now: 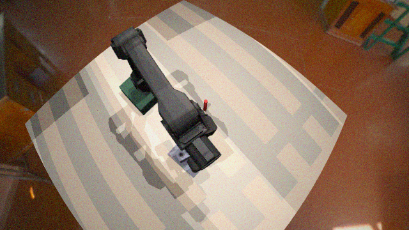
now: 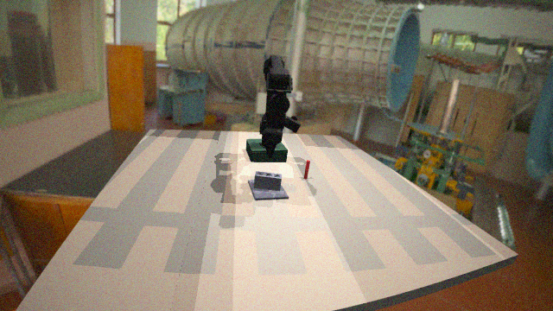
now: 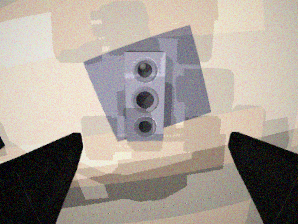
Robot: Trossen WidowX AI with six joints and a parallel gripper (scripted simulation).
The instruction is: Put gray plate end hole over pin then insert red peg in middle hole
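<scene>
The red peg lies 20 cm to the left of my gripper tip, 10 cm below it and 6 cm behind it. From my gripper tip the other things lie so: gray plate: 10 cm below, 1 cm behind; then base: 13 cm below, 1 cm to the left.
</scene>
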